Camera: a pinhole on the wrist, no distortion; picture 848 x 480 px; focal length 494.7 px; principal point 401.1 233.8 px. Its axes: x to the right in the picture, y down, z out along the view. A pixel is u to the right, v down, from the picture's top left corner.
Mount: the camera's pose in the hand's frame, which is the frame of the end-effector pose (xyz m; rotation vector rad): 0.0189 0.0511 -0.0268 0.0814 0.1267 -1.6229
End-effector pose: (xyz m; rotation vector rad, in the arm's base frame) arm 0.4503 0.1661 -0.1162 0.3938 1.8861 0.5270
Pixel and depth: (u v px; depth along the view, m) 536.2 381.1 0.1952
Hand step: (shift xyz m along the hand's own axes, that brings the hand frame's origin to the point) 0.0788 -0.0305 0.1578
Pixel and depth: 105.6 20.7 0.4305
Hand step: -0.1410 0.2587 0.4393
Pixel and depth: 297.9 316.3 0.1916
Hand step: 0.0578 0.0637 0.1672
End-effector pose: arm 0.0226 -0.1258 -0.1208 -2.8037 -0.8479 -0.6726
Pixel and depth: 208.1 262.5 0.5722
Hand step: 0.0789 0.1949 0.5682
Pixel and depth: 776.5 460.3 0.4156
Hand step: 0.2014 -0.3259 0.3378
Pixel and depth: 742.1 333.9 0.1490
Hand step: 0.0469 -0.0718 0.1065
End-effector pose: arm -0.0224 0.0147 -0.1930 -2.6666 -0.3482 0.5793
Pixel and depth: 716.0 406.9 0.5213
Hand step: 0.1952 -0.3557 0.4407
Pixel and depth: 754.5 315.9 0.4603
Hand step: 0.0881 -0.3391 0.3841
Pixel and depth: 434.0 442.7 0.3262
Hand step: 0.1633 -0.0206 0.2892
